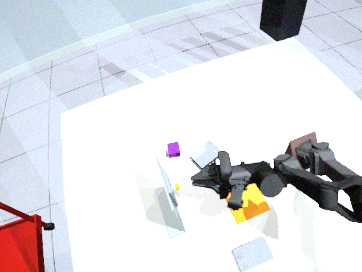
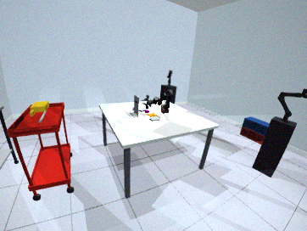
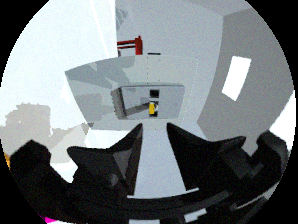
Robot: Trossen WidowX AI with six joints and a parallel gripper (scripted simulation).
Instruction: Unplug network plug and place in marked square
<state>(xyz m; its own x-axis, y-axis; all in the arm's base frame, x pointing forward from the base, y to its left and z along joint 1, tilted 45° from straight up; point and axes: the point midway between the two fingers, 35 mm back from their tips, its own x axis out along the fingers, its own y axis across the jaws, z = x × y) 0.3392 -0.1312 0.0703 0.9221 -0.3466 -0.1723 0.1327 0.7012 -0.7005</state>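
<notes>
Now: the grey panel 7 cm ahead of my gripper tip, 6 cm below it and 1 cm to the right of it.
</notes>
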